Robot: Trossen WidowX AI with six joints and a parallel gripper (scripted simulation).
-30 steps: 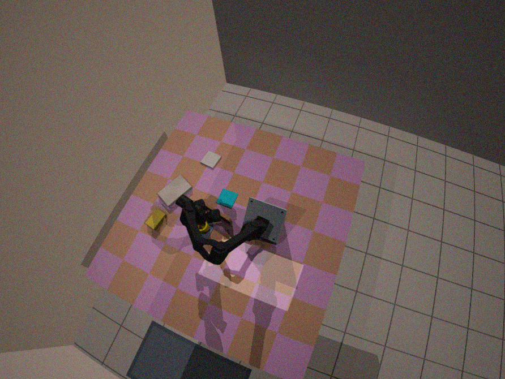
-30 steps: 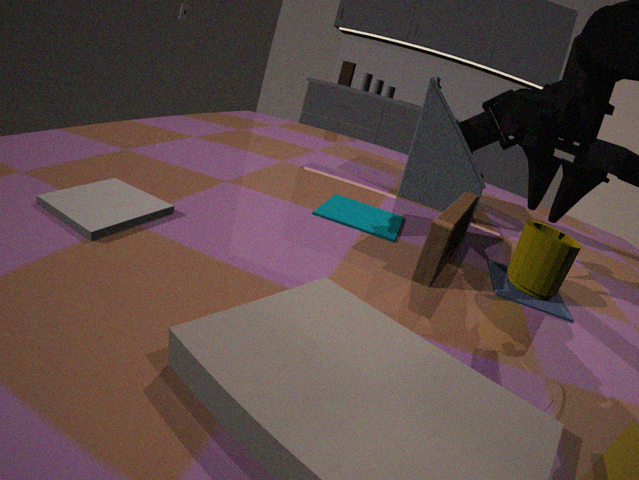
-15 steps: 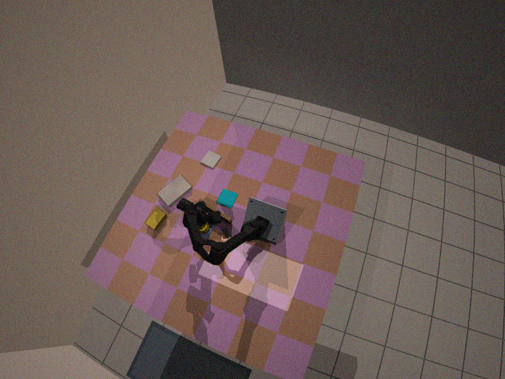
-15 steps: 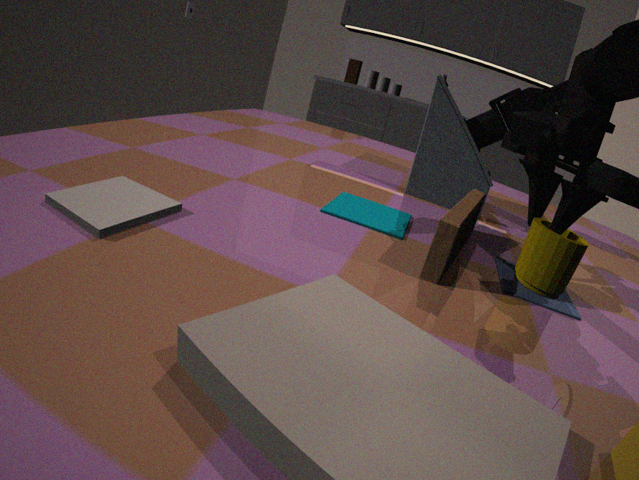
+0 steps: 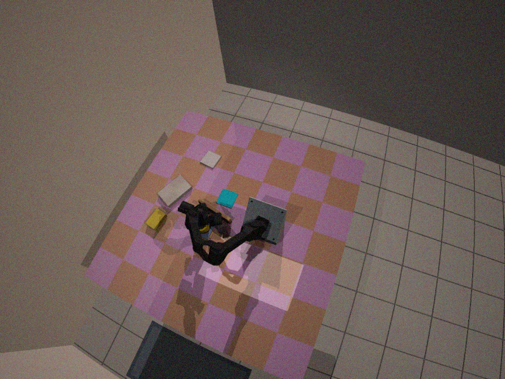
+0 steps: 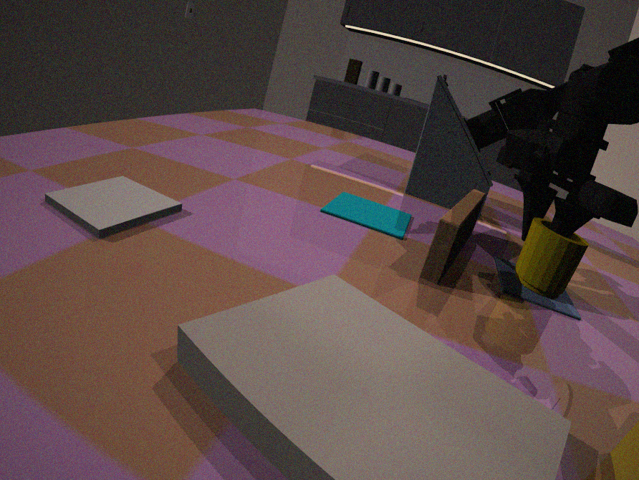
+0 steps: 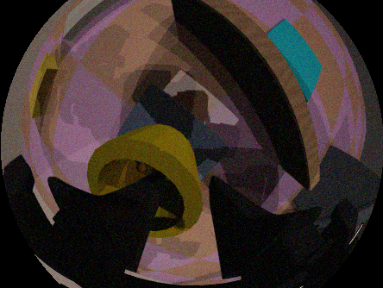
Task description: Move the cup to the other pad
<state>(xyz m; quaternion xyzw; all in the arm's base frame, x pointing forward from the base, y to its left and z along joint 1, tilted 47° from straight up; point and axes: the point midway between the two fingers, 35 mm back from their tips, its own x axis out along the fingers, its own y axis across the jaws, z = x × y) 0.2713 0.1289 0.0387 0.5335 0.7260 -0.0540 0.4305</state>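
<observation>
My gripper tip is now 4 cm short of the blue marble, 3 cm to the right of it and 2 cm above it. Also, from my gripper tip: blue pad: 2 cm ahead, 1 cm to the left, 5 cm below; yellow cup: 2 cm ahead, 2 cm to the left; brown upright wall: 1 cm ahead, 10 cm to the right, 2 cm below.
</observation>
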